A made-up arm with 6 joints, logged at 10 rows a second.
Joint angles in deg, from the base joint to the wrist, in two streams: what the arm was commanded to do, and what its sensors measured. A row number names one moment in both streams.
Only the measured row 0 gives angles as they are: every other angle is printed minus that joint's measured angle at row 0.
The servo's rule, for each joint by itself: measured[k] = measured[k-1] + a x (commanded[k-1-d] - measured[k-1]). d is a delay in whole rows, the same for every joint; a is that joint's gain. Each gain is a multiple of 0.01, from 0.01 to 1. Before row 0 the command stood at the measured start. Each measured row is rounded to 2 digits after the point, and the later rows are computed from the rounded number. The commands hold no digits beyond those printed.
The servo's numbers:
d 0
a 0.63 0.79 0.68 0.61 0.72 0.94
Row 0, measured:
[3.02, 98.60, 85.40, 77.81, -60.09, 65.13]
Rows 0 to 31, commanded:
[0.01, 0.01, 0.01, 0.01, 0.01, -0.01]
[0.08, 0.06, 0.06, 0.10, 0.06, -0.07]
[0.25, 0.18, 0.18, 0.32, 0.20, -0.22]
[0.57, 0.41, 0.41, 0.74, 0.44, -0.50]
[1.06, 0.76, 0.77, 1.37, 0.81, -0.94]
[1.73, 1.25, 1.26, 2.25, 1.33, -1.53]
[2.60, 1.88, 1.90, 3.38, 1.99, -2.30]
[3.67, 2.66, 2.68, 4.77, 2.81, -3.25]
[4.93, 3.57, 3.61, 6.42, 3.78, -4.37]
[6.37, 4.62, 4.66, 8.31, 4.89, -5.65]
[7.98, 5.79, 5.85, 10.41, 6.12, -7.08]
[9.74, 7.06, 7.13, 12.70, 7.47, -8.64]
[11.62, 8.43, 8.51, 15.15, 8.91, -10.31]
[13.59, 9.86, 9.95, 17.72, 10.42, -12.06]
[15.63, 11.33, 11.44, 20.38, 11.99, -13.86]
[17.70, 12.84, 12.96, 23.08, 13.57, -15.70]
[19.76, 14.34, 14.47, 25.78, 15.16, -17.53]
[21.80, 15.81, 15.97, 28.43, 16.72, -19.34]
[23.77, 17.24, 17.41, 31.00, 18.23, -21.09]
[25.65, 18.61, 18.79, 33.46, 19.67, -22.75]
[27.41, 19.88, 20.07, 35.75, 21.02, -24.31]
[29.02, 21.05, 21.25, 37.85, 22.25, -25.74]
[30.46, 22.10, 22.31, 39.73, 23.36, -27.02]
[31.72, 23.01, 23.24, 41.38, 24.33, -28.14]
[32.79, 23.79, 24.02, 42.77, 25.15, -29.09]
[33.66, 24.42, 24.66, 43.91, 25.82, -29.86]
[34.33, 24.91, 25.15, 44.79, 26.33, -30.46]
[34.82, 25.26, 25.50, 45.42, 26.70, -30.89]
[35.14, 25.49, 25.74, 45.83, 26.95, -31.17]
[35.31, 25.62, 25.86, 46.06, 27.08, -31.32]
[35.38, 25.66, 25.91, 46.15, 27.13, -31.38]
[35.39, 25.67, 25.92, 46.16, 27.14, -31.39]
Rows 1 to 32, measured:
[0.01, 0.01, 0.01, 0.01, 0.01, -0.01]
[0.05, 0.05, 0.04, 0.06, 0.05, -0.07]
[0.18, 0.15, 0.14, 0.22, 0.16, -0.21]
[0.43, 0.36, 0.32, 0.54, 0.36, -0.48]
[0.83, 0.68, 0.63, 1.05, 0.68, -0.91]
[1.40, 1.13, 1.06, 1.78, 1.15, -1.49]
[2.16, 1.72, 1.63, 2.76, 1.75, -2.25]
[3.11, 2.46, 2.34, 3.99, 2.51, -3.19]
[4.26, 3.34, 3.20, 5.47, 3.42, -4.30]
[5.59, 4.35, 4.19, 7.20, 4.48, -5.57]
[7.10, 5.49, 5.32, 9.16, 5.66, -6.99]
[8.76, 6.73, 6.55, 11.32, 6.96, -8.54]
[10.56, 8.07, 7.88, 13.66, 8.36, -10.20]
[12.47, 9.48, 9.29, 16.14, 9.84, -11.95]
[14.46, 10.94, 10.75, 18.73, 11.39, -13.75]
[16.50, 12.44, 12.25, 21.38, 12.96, -15.58]
[18.55, 13.94, 13.76, 24.06, 14.54, -17.41]
[20.60, 15.42, 15.26, 26.73, 16.11, -19.22]
[22.60, 16.86, 16.72, 29.33, 17.64, -20.98]
[24.52, 18.24, 18.13, 31.85, 19.10, -22.64]
[26.34, 19.54, 19.45, 34.23, 20.48, -24.21]
[28.03, 20.73, 20.67, 36.44, 21.75, -25.65]
[29.56, 21.81, 21.79, 38.45, 22.91, -26.94]
[30.92, 22.76, 22.78, 40.24, 23.93, -28.07]
[32.10, 23.57, 23.62, 41.78, 24.81, -29.03]
[33.08, 24.24, 24.33, 43.08, 25.54, -29.81]
[33.87, 24.77, 24.89, 44.12, 26.11, -30.42]
[34.47, 25.16, 25.30, 44.91, 26.53, -30.86]
[34.89, 25.42, 25.60, 45.47, 26.83, -31.15]
[35.15, 25.58, 25.78, 45.83, 27.01, -31.31]
[35.29, 25.64, 25.87, 46.03, 27.10, -31.38]
[35.35, 25.66, 25.90, 46.11, 27.13, -31.39]

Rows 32 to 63, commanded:
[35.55, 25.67, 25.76, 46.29, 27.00, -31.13]
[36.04, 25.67, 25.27, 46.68, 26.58, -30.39]
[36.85, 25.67, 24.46, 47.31, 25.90, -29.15]
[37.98, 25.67, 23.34, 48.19, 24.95, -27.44]
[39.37, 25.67, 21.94, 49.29, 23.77, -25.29]
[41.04, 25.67, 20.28, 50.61, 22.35, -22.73]
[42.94, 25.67, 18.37, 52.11, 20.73, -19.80]
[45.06, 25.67, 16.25, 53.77, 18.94, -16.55]
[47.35, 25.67, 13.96, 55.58, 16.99, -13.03]
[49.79, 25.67, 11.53, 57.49, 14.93, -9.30]
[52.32, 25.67, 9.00, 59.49, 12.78, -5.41]
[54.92, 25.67, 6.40, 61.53, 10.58, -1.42]
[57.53, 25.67, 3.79, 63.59, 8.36, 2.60]
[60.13, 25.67, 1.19, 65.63, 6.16, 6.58]
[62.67, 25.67, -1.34, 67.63, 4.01, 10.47]
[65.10, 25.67, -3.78, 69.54, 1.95, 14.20]
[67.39, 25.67, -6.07, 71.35, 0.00, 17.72]
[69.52, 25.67, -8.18, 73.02, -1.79, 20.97]
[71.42, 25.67, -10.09, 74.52, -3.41, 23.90]
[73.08, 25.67, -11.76, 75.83, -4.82, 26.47]
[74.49, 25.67, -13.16, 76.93, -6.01, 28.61]
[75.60, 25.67, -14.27, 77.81, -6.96, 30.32]
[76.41, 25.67, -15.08, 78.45, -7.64, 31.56]
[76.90, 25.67, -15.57, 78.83, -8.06, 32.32]
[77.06, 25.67, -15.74, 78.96, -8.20, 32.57]
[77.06, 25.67, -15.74, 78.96, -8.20, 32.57]
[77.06, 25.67, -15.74, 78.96, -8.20, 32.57]
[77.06, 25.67, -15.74, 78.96, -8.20, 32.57]
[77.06, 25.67, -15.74, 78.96, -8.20, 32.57]
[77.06, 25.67, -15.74, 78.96, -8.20, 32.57]
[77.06, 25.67, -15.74, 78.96, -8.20, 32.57]
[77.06, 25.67, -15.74, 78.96, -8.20, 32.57]
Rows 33 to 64, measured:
[35.48, 25.67, 25.80, 46.22, 27.04, -31.15]
[35.83, 25.67, 25.44, 46.50, 26.71, -30.44]
[36.47, 25.67, 24.77, 46.99, 26.13, -29.23]
[37.42, 25.67, 23.80, 47.72, 25.28, -27.55]
[38.65, 25.67, 22.54, 48.68, 24.19, -25.43]
[40.16, 25.67, 21.00, 49.86, 22.87, -22.89]
[41.91, 25.67, 19.21, 51.23, 21.33, -19.99]
[43.89, 25.67, 17.20, 52.78, 19.61, -16.76]
[46.07, 25.67, 15.00, 54.49, 17.72, -13.25]
[48.41, 25.67, 12.64, 56.32, 15.71, -9.54]
[50.87, 25.67, 10.16, 58.25, 13.60, -5.66]
[53.42, 25.67, 7.60, 60.25, 11.43, -1.67]
[56.01, 25.67, 5.01, 62.29, 9.22, 2.34]
[58.61, 25.67, 2.41, 64.33, 7.02, 6.33]
[61.17, 25.67, -0.14, 66.34, 4.85, 10.22]
[63.65, 25.67, -2.62, 68.29, 2.76, 13.96]
[66.01, 25.67, -4.97, 70.16, 0.77, 17.49]
[68.22, 25.67, -7.15, 71.90, -1.07, 20.76]
[70.24, 25.67, -9.15, 73.50, -2.75, 23.71]
[72.03, 25.67, -10.92, 74.92, -4.24, 26.30]
[73.58, 25.67, -12.44, 76.15, -5.51, 28.47]
[74.85, 25.67, -13.68, 77.16, -6.55, 30.21]
[75.83, 25.67, -14.63, 77.95, -7.33, 31.48]
[76.50, 25.67, -15.27, 78.49, -7.86, 32.27]
[76.85, 25.67, -15.59, 78.78, -8.10, 32.55]
[76.98, 25.67, -15.69, 78.89, -8.17, 32.57]
[77.03, 25.67, -15.72, 78.93, -8.19, 32.57]
[77.05, 25.67, -15.73, 78.95, -8.20, 32.57]
[77.06, 25.67, -15.74, 78.96, -8.20, 32.57]
[77.06, 25.67, -15.74, 78.96, -8.20, 32.57]
[77.06, 25.67, -15.74, 78.96, -8.20, 32.57]
[77.06, 25.67, -15.74, 78.96, -8.20, 32.57]

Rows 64 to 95, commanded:
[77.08, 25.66, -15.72, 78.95, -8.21, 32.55]
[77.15, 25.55, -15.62, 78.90, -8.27, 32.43]
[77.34, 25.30, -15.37, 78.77, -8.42, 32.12]
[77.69, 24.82, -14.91, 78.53, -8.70, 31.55]
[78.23, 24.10, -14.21, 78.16, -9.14, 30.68]
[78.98, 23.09, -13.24, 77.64, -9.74, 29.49]
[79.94, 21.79, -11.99, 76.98, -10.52, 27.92]
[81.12, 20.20, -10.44, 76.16, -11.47, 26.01]
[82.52, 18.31, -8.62, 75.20, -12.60, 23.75]
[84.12, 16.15, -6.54, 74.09, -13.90, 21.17]
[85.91, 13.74, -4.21, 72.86, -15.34, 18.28]
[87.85, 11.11, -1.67, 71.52, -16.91, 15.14]
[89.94, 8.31, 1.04, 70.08, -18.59, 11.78]
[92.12, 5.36, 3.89, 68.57, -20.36, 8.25]
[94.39, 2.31, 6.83, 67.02, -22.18, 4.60]
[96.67, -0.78, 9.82, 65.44, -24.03, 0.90]
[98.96, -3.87, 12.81, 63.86, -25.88, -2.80]
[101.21, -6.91, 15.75, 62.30, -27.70, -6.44]
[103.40, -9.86, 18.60, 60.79, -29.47, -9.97]
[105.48, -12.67, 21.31, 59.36, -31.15, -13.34]
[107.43, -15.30, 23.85, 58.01, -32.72, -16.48]
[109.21, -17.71, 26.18, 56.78, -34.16, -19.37]
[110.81, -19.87, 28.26, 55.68, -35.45, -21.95]
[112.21, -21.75, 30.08, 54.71, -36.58, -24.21]
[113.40, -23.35, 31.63, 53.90, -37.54, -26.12]
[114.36, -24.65, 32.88, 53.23, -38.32, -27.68]
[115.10, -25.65, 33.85, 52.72, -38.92, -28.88]
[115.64, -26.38, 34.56, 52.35, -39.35, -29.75]
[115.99, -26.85, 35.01, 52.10, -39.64, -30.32]
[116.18, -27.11, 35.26, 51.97, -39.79, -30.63]
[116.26, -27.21, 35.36, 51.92, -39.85, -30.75]
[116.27, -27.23, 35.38, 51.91, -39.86, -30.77]
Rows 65 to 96, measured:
[77.07, 25.66, -15.73, 78.95, -8.21, 32.55]
[77.12, 25.57, -15.66, 78.92, -8.25, 32.44]
[77.26, 25.36, -15.46, 78.83, -8.37, 32.14]
[77.53, 24.93, -15.09, 78.65, -8.61, 31.59]
[77.97, 24.27, -14.49, 78.35, -8.99, 30.73]
[78.61, 23.34, -13.64, 77.92, -9.53, 29.56]
[79.45, 22.12, -12.52, 77.35, -10.24, 28.02]
[80.50, 20.60, -11.11, 76.62, -11.13, 26.13]
[81.77, 18.79, -9.42, 75.75, -12.19, 23.89]
[83.25, 16.70, -7.46, 74.74, -13.42, 21.33]
[84.93, 14.36, -5.25, 73.59, -14.80, 18.46]
[86.77, 11.79, -2.82, 72.33, -16.32, 15.34]
[88.77, 9.04, -0.20, 70.96, -17.95, 11.99]
[90.88, 6.13, 2.58, 69.50, -19.69, 8.47]
[93.09, 3.11, 5.47, 67.99, -21.48, 4.83]
[95.35, 0.04, 8.43, 66.43, -23.32, 1.14]
[97.62, -3.05, 11.41, 64.86, -25.16, -2.56]
[99.88, -6.10, 14.36, 63.30, -26.99, -6.21]
[102.10, -9.07, 17.24, 61.77, -28.78, -9.74]
[104.23, -11.91, 20.01, 60.30, -30.49, -13.12]
[106.25, -14.59, 22.62, 58.90, -32.10, -16.28]
[108.11, -17.05, 25.04, 57.61, -33.58, -19.18]
[109.81, -19.28, 27.23, 56.43, -34.93, -21.78]
[111.32, -21.23, 29.17, 55.38, -36.12, -24.06]
[112.63, -22.90, 30.84, 54.48, -37.14, -26.00]
[113.72, -24.28, 32.23, 53.72, -37.99, -27.58]
[114.59, -25.36, 33.33, 53.11, -38.66, -28.80]
[115.25, -26.17, 34.17, 52.65, -39.16, -29.69]
[115.72, -26.71, 34.74, 52.31, -39.51, -30.28]
[116.01, -27.03, 35.09, 52.10, -39.71, -30.61]
[116.17, -27.17, 35.27, 51.99, -39.81, -30.74]
[116.23, -27.22, 35.34, 51.94, -39.85, -30.77]

